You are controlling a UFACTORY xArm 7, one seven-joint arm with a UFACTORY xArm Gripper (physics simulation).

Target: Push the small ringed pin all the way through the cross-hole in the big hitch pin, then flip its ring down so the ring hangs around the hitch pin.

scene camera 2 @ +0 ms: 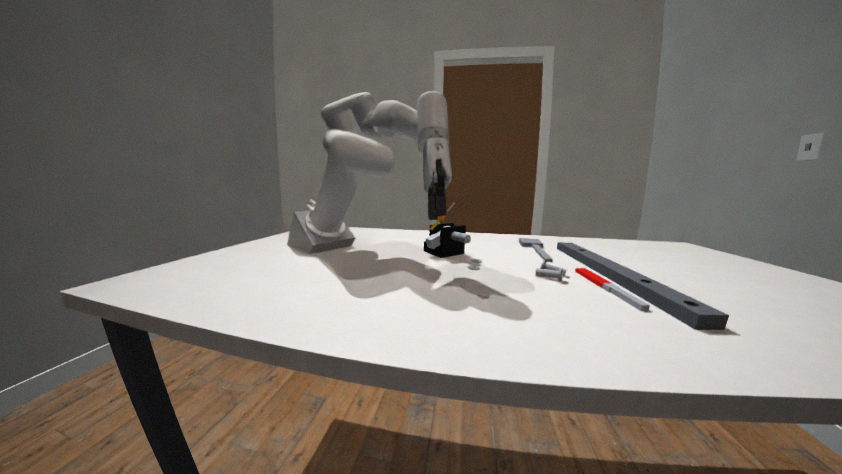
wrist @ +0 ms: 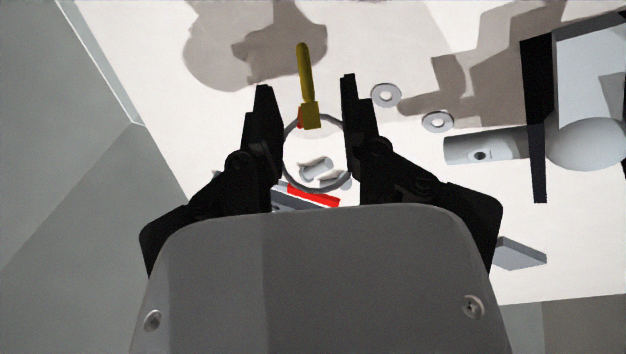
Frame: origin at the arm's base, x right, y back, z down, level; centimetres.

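Where they show: gripper, fingertip midpoint: (scene camera 2: 437, 217) (wrist: 309, 101); arm's base, origin of the base link: (scene camera 2: 325, 224).
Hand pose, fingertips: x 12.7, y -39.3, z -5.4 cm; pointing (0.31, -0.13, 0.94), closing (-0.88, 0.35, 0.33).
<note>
Things, the pixels of their top centre, and the offset from my fingertips. "pt": a spot on its surface instead.
- yellow shank, surface spot: (wrist: 306, 75) (scene camera 2: 434, 223) pt dx +0.7, dy +0.5, dz +1.2 cm
- grey ring, middle of its top: (wrist: 306, 180) (scene camera 2: 447, 202) dx -1.5, dy -2.1, dz -3.3 cm
- big grey hitch pin, middle of its top: (wrist: 456, 161) (scene camera 2: 465, 234) dx -12.6, dy -5.8, dz +5.8 cm
- black holder, middle of its top: (wrist: 564, 154) (scene camera 2: 447, 226) dx -16.0, dy -0.1, dz +4.4 cm
- grey hammer-like tool, middle of its top: (scene camera 2: 536, 245) dx -29.5, dy -28.4, dz +11.4 cm
- small grey cylinder piece, middle of its top: (wrist: 313, 178) (scene camera 2: 549, 266) dx -3.2, dy -25.7, dz +10.3 cm
- red-handled tool, middle of its top: (wrist: 287, 190) (scene camera 2: 607, 283) dx +0.0, dy -37.0, dz +12.0 cm
- long dark bar with holes, middle of its top: (scene camera 2: 611, 264) dx -10.0, dy -42.3, dz +10.6 cm
The small pin has a yellow shank (wrist: 306, 75) (scene camera 2: 436, 224), a square yellow head and a grey ring (wrist: 320, 190) (scene camera 2: 451, 207). My gripper (wrist: 309, 101) (scene camera 2: 436, 217) is shut on the ring, which spans the gap between the fingers; the shank points away past the fingertips. The big grey hitch pin (wrist: 455, 151) (scene camera 2: 460, 237) lies level in a black holder (wrist: 537, 90) (scene camera 2: 450, 247). Its cross-hole (wrist: 479, 155) faces the wrist camera. In the wrist view the yellow shank is left of the hitch pin and outside the hole. In the scene view the gripper is just above the holder.
Two washers (wrist: 385, 95) (wrist: 437, 122) (scene camera 2: 474, 260) lie beside the holder. Farther right in the scene view are a grey hammer-like tool (scene camera 2: 530, 242), a small grey cylinder piece (scene camera 2: 549, 272), a red-handled tool (scene camera 2: 592, 277) (wrist: 314, 195) and a long dark bar with holes (scene camera 2: 618, 271).
</note>
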